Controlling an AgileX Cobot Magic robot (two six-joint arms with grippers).
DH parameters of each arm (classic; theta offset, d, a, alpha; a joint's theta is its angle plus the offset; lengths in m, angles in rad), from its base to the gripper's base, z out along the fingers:
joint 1: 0 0.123 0 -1.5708
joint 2: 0.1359 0 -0.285 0
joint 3: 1.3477 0 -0.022 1.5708
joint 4: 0 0.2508 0 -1.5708
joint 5: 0 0 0.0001 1.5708
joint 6: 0 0.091 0 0
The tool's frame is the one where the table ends.
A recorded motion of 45 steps. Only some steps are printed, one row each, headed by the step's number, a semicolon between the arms.
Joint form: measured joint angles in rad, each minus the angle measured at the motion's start. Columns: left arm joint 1, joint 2, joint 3, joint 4, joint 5, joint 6; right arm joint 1, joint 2, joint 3, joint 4, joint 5, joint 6.
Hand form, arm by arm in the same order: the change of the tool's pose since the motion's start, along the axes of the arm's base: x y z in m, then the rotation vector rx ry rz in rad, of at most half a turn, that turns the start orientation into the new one. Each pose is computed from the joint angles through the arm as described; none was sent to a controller.
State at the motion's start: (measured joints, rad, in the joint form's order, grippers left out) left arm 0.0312 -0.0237 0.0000 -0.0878 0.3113 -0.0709; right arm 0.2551 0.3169 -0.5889 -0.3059 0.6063 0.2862
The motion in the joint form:
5: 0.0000 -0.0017 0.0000 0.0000 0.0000 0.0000; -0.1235 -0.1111 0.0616 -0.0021 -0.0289 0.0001
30: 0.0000 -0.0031 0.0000 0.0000 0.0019 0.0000; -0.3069 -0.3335 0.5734 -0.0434 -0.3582 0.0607
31: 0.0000 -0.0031 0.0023 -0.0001 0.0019 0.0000; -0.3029 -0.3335 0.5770 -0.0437 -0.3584 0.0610
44: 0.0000 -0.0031 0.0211 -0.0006 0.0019 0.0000; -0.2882 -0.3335 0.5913 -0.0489 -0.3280 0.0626
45: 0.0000 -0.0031 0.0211 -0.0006 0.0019 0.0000; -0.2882 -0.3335 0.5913 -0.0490 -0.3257 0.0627
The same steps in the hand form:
5: -0.0001 0.0000 0.0001 0.0001 -0.0017 0.0000; -0.0170 -0.0090 -0.0112 0.0098 -0.0767 -0.1161
30: -0.0002 0.0000 0.0000 0.0001 -0.0012 -0.0002; -0.0072 -0.0100 -0.1382 0.0016 -0.1080 -0.2154
31: -0.0002 0.0000 -0.0008 -0.0001 0.0011 -0.0002; -0.0070 -0.0098 -0.1394 0.0016 -0.1046 -0.2114
44: 0.0004 0.0000 -0.0071 -0.0012 0.0199 -0.0002; -0.0068 -0.0100 -0.1467 -0.0034 -0.0620 -0.2078
45: 0.0004 0.0000 -0.0071 -0.0012 0.0199 -0.0002; -0.0069 -0.0101 -0.1469 -0.0035 -0.0599 -0.2086

